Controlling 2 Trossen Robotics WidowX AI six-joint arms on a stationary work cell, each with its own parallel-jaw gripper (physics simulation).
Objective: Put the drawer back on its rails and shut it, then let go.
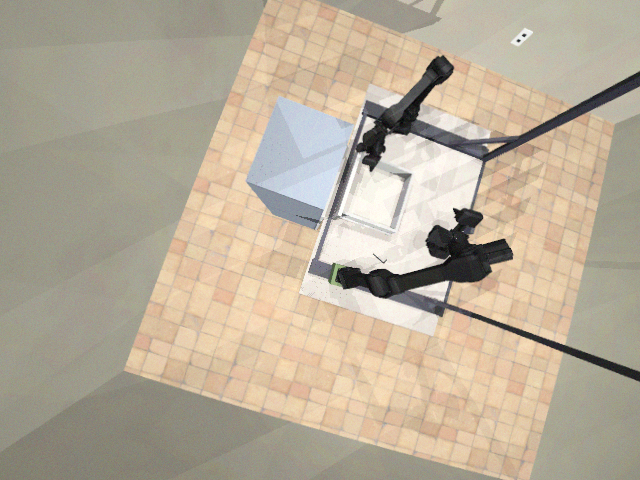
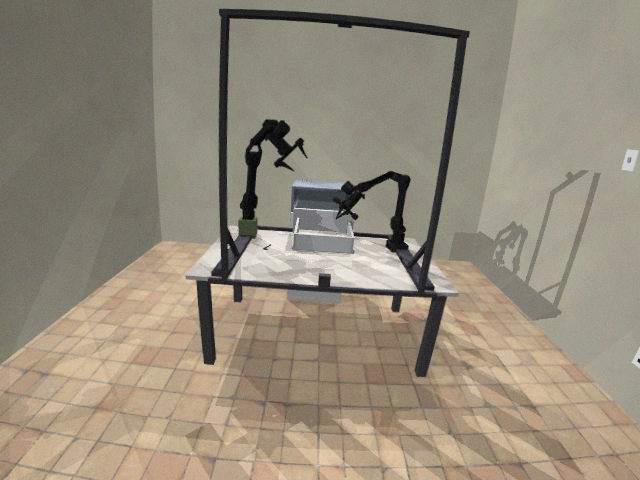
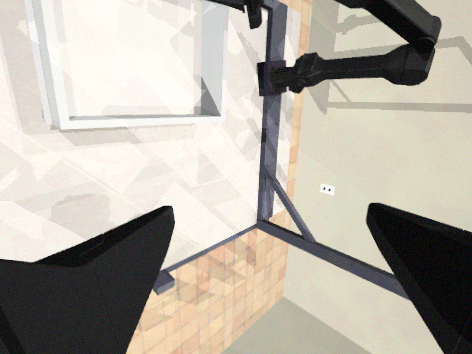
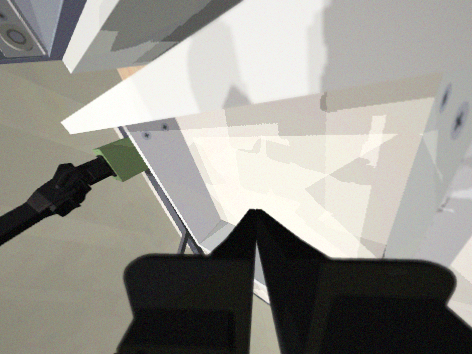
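Where they show: left gripper, between the fingertips: point(image 1: 446, 219) point(image 2: 300, 164) point(image 3: 269, 213); right gripper, between the fingertips: point(image 1: 370, 171) point(image 2: 335, 218) point(image 4: 254, 214); left arm's base, origin of its link: point(image 1: 343, 276) point(image 2: 248, 218) point(image 4: 107, 165); right arm's base, origin of its link: point(image 1: 402, 121) point(image 2: 397, 242) point(image 3: 277, 77).
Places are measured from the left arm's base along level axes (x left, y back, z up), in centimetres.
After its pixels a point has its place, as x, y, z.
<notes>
The grey-white drawer point(image 1: 404, 198) @[-20.9, -45.6, -1.8] point(image 2: 323, 242) @[-21.8, -43.7, -5.3] point(image 3: 145, 120) @[-20.9, -40.6, -1.4] point(image 4: 185, 185) @[-5.5, -29.7, -4.5] is an open box in front of the blue-grey cabinet point(image 1: 299, 149) @[33.7, -46.1, 17.5] point(image 2: 317, 188) @[16.5, -41.0, 17.1] and looks upright and level; its contact with the rails is not visible. My right gripper point(image 1: 370, 167) @[0.1, -52.3, 2.3] point(image 2: 339, 215) @[0.1, -52.3, 2.3] point(image 4: 254, 214) @[0.1, -52.3, 2.3] is shut and empty, above the drawer's side near the cabinet. My left gripper point(image 1: 442, 222) @[-22.0, -29.3, 35.3] point(image 2: 299, 162) @[-22.0, -29.3, 35.3] point(image 3: 269, 213) @[-22.0, -29.3, 35.3] is wide open and empty, high above the table and apart from the drawer.
A green block point(image 1: 336, 274) @[3.4, -0.1, 0.0] point(image 2: 247, 227) @[-5.0, -0.4, -4.2] point(image 4: 122, 159) @[0.5, -5.0, -3.1] sits under the left arm's base. A small dark bent piece point(image 1: 381, 258) @[-19.9, -12.7, -10.5] point(image 2: 266, 246) @[-19.5, -12.9, -10.5] lies on the white table point(image 1: 434, 180) @[-38.7, -63.6, -10.8] point(image 2: 372, 268) @[-41.4, -67.2, -10.8]. Dark frame posts stand at the table's sides. A pale panel point(image 2: 323, 219) @[7.9, -45.6, -0.6] shows between cabinet and drawer front.
</notes>
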